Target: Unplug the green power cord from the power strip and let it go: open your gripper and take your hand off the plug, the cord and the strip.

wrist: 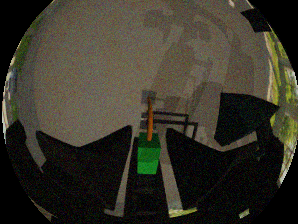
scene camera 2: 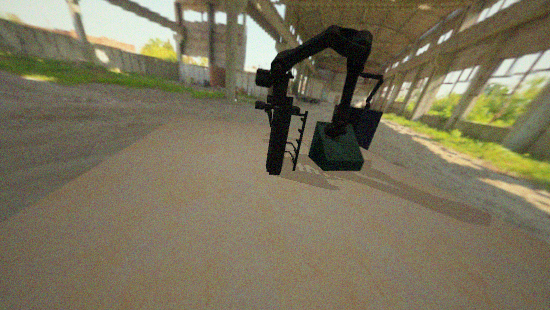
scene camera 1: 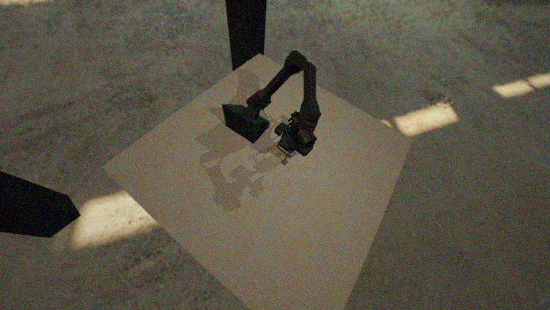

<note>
I see my gripper point(wrist: 149, 131) and a green plug point(wrist: 148, 151).
</note>
